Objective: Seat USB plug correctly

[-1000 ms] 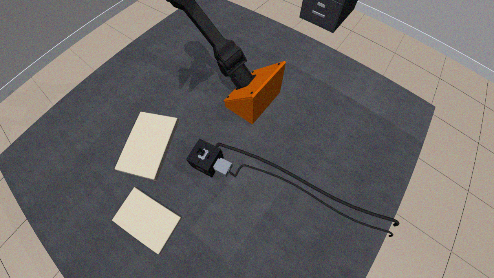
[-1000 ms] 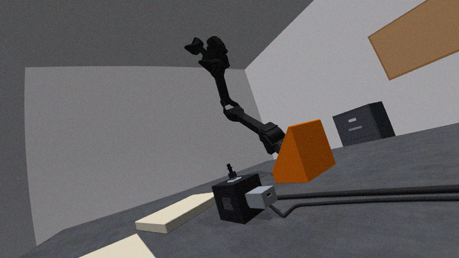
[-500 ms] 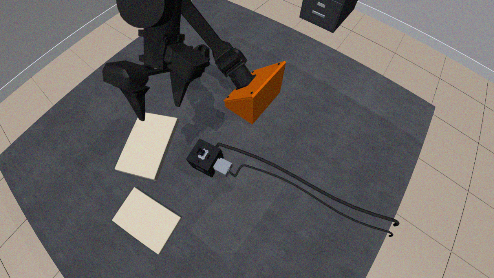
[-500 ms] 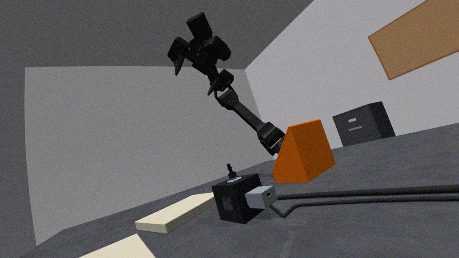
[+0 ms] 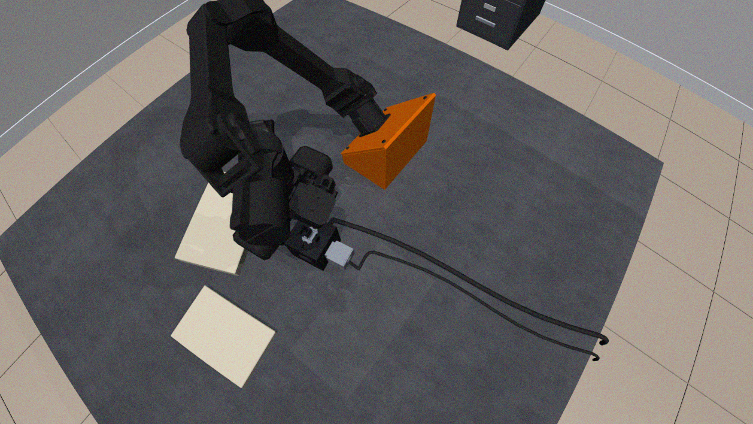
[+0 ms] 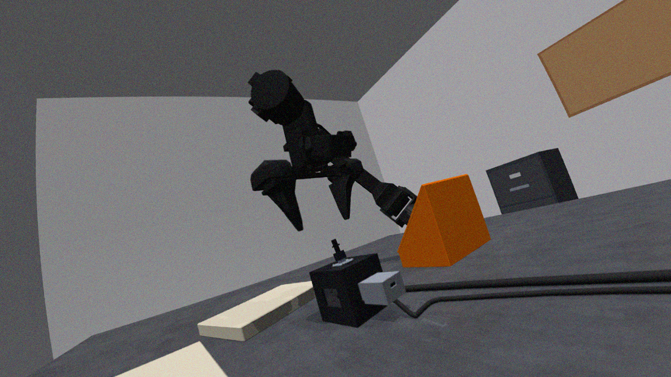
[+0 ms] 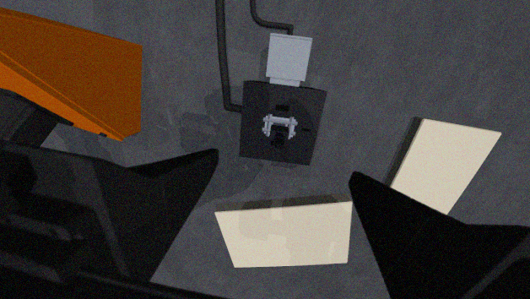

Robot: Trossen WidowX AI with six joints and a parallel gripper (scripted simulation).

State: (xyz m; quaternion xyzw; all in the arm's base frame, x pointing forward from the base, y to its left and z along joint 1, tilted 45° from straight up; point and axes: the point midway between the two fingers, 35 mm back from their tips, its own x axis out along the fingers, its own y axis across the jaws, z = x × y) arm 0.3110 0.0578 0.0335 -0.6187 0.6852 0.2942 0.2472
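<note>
Right now my gripper tip is 1 cm to the right of the small USB plug and 5 cm above it. Also, from my gripper tip: metal USB socket (1 cm to the left, 7 cm below).
</note>
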